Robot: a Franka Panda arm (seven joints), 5 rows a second.
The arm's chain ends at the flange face. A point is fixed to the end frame.
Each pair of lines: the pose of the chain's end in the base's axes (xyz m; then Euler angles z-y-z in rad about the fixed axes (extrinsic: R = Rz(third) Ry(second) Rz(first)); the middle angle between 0 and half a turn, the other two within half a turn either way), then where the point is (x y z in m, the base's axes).
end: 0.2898 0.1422 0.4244 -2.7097 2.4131 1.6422
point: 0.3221 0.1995 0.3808
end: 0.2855 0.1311 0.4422 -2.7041 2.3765 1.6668
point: 0.3163 0.1905 0.4005
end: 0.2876 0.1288 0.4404 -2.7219 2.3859 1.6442
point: 0.3195 0.1876 0.3986
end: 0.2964 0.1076 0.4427 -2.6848 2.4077 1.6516
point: 0.3285 0.1647 0.3988
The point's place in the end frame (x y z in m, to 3 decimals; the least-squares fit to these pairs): 0.026 0.028 0.069
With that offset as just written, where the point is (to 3 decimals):
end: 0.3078 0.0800 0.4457 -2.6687 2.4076 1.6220
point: 0.342 0.136 0.401
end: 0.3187 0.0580 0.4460 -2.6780 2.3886 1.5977
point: 0.354 0.114 0.403
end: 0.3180 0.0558 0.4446 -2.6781 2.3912 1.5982
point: 0.353 0.112 0.401
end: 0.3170 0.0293 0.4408 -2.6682 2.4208 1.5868
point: 0.353 0.083 0.396
